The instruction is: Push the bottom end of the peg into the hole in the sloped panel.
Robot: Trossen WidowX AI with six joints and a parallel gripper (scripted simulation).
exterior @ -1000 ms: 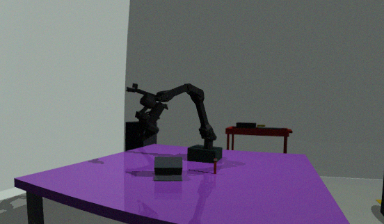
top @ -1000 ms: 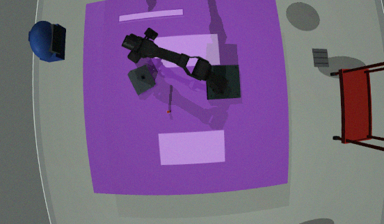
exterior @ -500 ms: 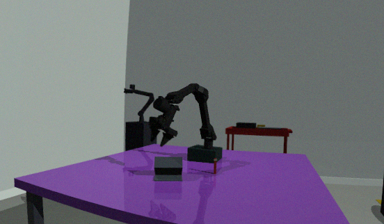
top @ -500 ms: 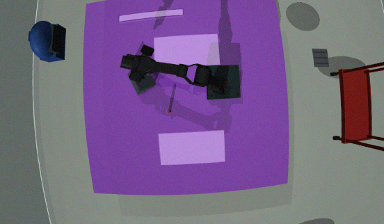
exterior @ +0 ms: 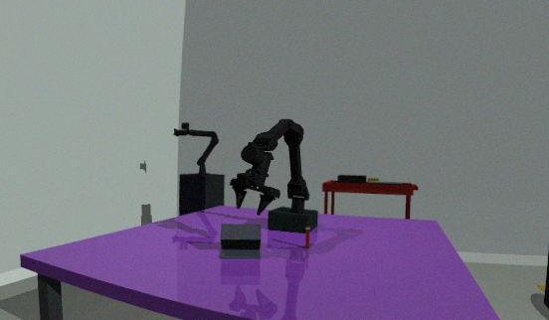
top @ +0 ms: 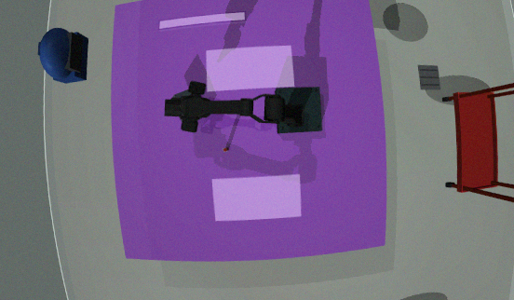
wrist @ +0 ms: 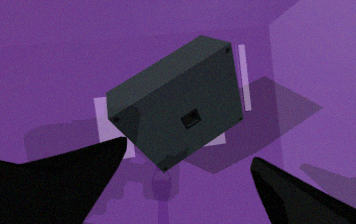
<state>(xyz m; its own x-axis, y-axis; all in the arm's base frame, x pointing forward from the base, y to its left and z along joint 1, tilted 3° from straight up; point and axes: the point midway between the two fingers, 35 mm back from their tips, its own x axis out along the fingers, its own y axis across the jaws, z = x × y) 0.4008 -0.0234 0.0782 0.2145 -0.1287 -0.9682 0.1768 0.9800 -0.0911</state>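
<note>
My gripper tip is now 13 cm past the red peg, 17 cm to the right of it and 8 cm above it. From my gripper tip the other things lie so: sloped panel: 3 cm ahead, 1 cm to the right, 9 cm below.
</note>
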